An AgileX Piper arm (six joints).
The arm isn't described. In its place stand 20 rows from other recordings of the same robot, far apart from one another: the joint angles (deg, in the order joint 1, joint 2, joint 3, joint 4, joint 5, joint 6), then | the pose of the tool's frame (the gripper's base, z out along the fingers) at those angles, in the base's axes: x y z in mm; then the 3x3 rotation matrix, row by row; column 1 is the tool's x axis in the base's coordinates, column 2 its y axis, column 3 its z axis.
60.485 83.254 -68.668 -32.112 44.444 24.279 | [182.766 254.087 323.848], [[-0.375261 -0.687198 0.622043], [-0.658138 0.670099 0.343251], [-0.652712 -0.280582 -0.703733]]
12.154 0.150 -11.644 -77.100 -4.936 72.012 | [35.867 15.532 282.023], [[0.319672 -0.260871 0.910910], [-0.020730 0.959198 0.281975], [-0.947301 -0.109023 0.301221]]
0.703 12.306 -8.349 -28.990 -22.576 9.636 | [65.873 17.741 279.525], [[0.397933 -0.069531 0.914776], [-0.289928 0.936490 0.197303], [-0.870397 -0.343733 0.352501]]
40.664 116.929 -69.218 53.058 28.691 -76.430 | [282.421 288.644 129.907], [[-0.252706 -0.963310 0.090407], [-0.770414 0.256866 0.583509], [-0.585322 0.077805 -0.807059]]
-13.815 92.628 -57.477 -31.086 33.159 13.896 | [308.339 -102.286 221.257], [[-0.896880 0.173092 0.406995], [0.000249 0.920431 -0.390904], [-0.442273 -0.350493 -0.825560]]
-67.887 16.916 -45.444 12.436 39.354 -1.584 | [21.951 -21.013 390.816], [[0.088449 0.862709 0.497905], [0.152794 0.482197 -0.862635], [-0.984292 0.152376 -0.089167]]
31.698 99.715 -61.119 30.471 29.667 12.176 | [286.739 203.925 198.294], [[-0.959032 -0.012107 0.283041], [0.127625 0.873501 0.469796], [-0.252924 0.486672 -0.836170]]
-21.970 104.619 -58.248 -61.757 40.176 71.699 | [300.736 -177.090 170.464], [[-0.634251 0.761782 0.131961], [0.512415 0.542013 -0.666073], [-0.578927 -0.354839 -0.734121]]
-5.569 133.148 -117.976 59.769 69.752 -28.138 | [500.219 25.342 232.094], [[-0.906581 -0.257153 0.334640], [0.114755 0.612846 0.781825], [-0.406131 0.747189 -0.526085]]
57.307 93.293 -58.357 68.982 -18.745 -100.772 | [219.012 290.699 262.703], [[0.177355 -0.663606 0.726754], [-0.681855 0.449642 0.576971], [-0.709661 -0.597870 -0.372737]]
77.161 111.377 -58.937 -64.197 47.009 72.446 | [135.158 323.351 136.757], [[-0.412417 -0.591992 0.692429], [-0.775167 0.627331 0.074639], [-0.478568 -0.505966 -0.717615]]
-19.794 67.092 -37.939 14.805 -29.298 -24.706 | [234.634 -96.539 322.411], [[-0.022679 0.458258 0.888530], [-0.206140 0.867517 -0.452682], [-0.978260 -0.193428 0.074791]]
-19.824 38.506 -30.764 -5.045 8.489 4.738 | [134.901 -49.887 321.312], [[-0.184301 0.350276 0.918335], [0.061765 0.936622 -0.344855], [-0.980927 -0.006836 -0.194255]]
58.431 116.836 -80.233 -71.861 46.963 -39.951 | [278.478 332.474 194.680], [[0.466839 -0.295090 0.833657], [-0.571773 -0.819864 0.029978], [0.674639 -0.490657 -0.551469]]
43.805 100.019 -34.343 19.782 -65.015 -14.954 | [247.101 198.322 191.010], [[0.085386 -0.430955 0.898324], [-0.063185 0.897460 0.436546], [-0.994342 -0.094035 0.049401]]
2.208 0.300 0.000 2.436 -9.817 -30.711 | [53.995 1.422 228.326], [[0.235284 0.090947 0.967662], [-0.465520 0.884527 0.030057], [-0.853190 -0.457538 0.250453]]
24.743 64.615 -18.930 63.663 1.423 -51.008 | [168.637 79.948 187.815], [[-0.680044 -0.291804 0.672600], [-0.072369 0.939620 0.334479], [-0.729591 0.178785 -0.660101]]
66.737 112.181 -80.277 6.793 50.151 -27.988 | [149.018 367.555 187.799], [[0.017508 -0.999829 0.005987], [-0.969688 -0.015520 0.243854], [-0.243719 -0.010075 -0.969794]]
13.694 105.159 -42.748 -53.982 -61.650 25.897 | [302.991 140.499 174.990], [[-0.059587 -0.861875 0.503608], [-0.105795 0.507115 0.855360], [-0.992601 -0.002310 -0.121400]]
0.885 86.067 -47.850 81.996 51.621 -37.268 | [281.667 75.001 249.137], [[-0.894260 -0.001511 0.447545], [0.391192 0.483141 0.783290], [-0.217411 0.875541 -0.431463]]
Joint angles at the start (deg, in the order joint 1, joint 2, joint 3, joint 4, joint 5, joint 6):
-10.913 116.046 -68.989 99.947 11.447 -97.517
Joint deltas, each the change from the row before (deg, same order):
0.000 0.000 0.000 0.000 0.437 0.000
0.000 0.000 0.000 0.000 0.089 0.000
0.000 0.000 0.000 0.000 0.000 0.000
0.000 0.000 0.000 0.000 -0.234 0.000
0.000 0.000 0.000 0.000 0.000 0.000
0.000 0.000 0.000 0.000 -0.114 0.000
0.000 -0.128 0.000 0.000 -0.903 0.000
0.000 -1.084 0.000 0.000 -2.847 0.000
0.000 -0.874 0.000 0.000 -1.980 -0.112
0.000 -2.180 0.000 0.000 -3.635 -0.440
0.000 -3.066 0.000 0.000 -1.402 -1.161
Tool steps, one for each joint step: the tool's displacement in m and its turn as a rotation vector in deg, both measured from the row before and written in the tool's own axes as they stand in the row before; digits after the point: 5 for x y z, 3 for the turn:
-0.00009 0.00069 0.00000 -0.433 -0.057 0.000
-0.00002 0.00014 0.00000 -0.088 -0.012 0.000
0.00000 0.00000 0.00000 0.000 0.000 0.000
0.00005 -0.00037 0.00000 0.232 0.031 0.000
0.00000 0.00000 0.00000 0.000 0.000 0.000
0.00002 -0.00018 0.00000 0.113 0.015 0.000
-0.00050 -0.00126 -0.00066 0.889 -0.007 -0.024
-0.00517 -0.00318 -0.00568 2.775 -0.697 -0.173
-0.00422 -0.00229 -0.00460 1.926 -0.606 -0.215
-0.01061 -0.00407 -0.01173 3.520 -1.677 -0.593
-0.01543 -0.00104 -0.01662 1.316 -2.853 -1.243

